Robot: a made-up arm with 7 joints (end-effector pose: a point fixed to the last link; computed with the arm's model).
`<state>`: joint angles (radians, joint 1 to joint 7).
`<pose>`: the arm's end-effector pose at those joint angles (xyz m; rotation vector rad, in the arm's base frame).
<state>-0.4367 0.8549 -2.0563 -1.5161 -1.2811 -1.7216 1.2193</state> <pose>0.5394 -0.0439 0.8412 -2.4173 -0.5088 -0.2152</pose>
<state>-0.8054 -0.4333 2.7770 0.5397 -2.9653 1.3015 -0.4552</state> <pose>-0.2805 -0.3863 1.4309 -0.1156 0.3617 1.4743</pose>
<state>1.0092 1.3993 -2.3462 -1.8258 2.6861 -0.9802 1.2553</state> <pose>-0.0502 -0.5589 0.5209 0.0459 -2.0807 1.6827</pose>
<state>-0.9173 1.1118 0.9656 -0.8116 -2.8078 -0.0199 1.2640</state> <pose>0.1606 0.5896 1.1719 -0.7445 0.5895 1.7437</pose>
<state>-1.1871 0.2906 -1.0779 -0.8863 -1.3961 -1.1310 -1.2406</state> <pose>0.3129 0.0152 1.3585 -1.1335 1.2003 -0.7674</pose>
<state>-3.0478 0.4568 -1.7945 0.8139 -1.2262 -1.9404 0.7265</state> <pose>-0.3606 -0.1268 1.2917 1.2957 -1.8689 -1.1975</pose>
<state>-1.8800 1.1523 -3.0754 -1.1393 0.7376 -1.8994 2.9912</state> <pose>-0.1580 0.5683 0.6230 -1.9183 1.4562 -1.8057</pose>
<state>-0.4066 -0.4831 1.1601 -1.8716 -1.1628 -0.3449 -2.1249</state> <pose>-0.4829 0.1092 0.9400 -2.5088 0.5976 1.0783</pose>
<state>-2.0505 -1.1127 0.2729 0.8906 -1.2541 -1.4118 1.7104</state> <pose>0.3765 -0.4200 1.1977 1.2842 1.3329 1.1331</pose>
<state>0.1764 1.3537 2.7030 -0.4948 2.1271 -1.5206 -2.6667</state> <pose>0.6966 -0.1606 0.6705 0.7405 -1.6986 1.9573</pose>
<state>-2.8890 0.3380 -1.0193 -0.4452 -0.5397 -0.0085 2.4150</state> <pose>-0.1784 0.2510 1.5039 -0.2467 0.3945 1.9387</pose>
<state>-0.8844 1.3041 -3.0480 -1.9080 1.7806 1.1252 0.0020</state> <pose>0.2267 0.3014 0.4056 -0.5750 -2.0154 -0.2186</pose>
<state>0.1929 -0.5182 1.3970 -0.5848 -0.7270 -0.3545 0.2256</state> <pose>-0.4446 0.2972 1.3440 -0.4878 -1.1545 -1.0912</pose>
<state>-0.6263 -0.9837 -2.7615 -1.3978 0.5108 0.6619 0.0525</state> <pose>-0.1507 -0.2887 1.3598 -0.1885 -0.1032 3.0288</pose>
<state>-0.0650 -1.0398 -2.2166 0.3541 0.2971 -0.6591 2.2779</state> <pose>-0.7763 -0.0378 1.1456 0.4910 -0.9282 -0.0621</pose>
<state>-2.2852 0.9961 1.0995 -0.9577 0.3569 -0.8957 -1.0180</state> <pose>-0.5044 0.1170 1.1404 -0.6612 -1.8927 2.0003</pose>
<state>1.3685 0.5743 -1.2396 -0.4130 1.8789 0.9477 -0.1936</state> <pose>-0.1710 -0.4769 1.3947 1.5916 0.6829 -1.4915</pose>
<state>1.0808 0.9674 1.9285 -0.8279 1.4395 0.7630 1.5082</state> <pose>0.5182 -0.4211 1.0493 0.2468 0.7823 0.9990</pose>
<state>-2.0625 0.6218 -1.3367 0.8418 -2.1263 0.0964 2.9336</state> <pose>-0.4728 0.2854 1.2359 -1.4426 -0.0293 2.5498</pose>
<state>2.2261 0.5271 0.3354 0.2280 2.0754 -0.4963 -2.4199</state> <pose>-0.3106 -0.3960 1.3811 1.0491 0.8329 -1.8211</pose>
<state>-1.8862 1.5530 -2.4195 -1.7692 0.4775 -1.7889 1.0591</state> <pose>0.0835 0.3805 0.4735 0.4069 0.9754 -1.3879</pose>
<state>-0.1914 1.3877 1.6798 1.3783 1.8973 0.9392 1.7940</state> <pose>0.5795 -0.2551 0.8788 0.4245 0.2903 0.0732</pose>
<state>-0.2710 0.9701 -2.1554 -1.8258 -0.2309 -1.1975 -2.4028</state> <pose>0.4128 -0.1473 0.6896 -0.0672 -2.4351 0.2516</pose>
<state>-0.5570 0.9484 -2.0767 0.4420 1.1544 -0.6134 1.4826</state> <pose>0.4798 0.3582 1.2287 -0.0751 0.4010 0.0574</pose>
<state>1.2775 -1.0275 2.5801 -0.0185 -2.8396 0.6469 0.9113</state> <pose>-0.2376 0.6866 1.2232 -0.3107 -0.3794 -1.9843</pose>
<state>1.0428 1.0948 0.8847 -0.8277 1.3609 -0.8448 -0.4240</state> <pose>0.4479 -0.3518 1.1214 -1.8796 0.4572 -1.7748</pose>
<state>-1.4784 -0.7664 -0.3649 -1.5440 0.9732 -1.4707 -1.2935</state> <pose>0.0279 -0.5383 0.8178 1.0821 -2.1661 -0.6727</pose>
